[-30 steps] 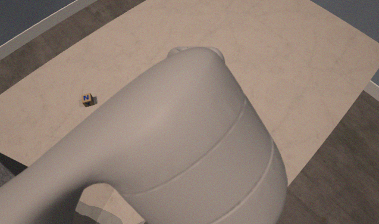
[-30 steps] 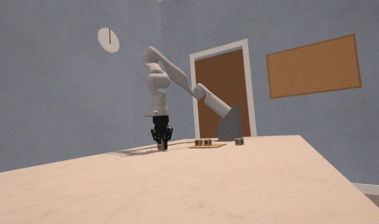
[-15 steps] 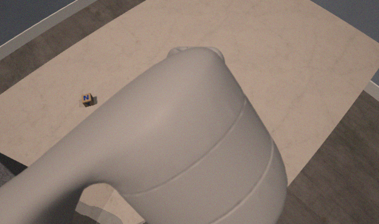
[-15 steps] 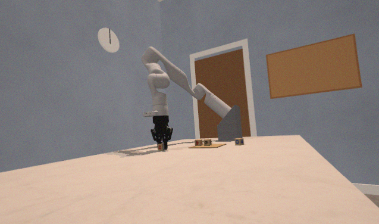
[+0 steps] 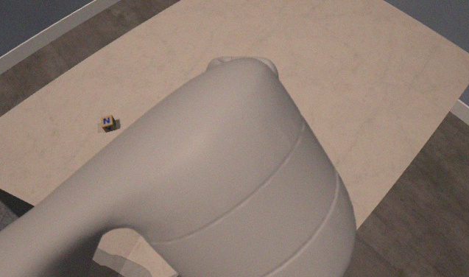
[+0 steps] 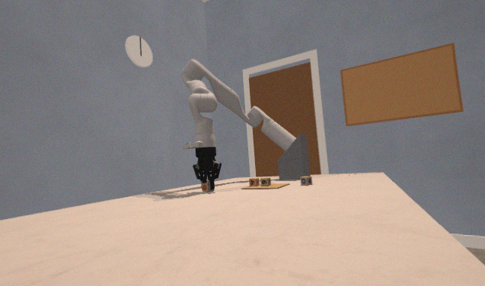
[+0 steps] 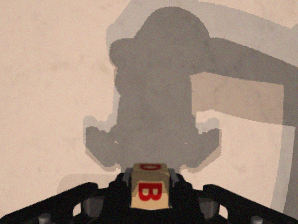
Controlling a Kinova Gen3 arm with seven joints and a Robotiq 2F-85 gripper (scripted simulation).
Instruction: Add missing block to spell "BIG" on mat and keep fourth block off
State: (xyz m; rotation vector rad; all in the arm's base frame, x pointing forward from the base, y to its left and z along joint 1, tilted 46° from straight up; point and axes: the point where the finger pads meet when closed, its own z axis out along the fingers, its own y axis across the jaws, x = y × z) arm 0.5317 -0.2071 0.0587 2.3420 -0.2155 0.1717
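Right now my hand is 120 mm past the mat, 180 mm to the right of it and 20 mm above it. The rest, counted from my hand: letter block 170 mm behind, 320 mm to the left, 10 mm below; B block right at my hand.
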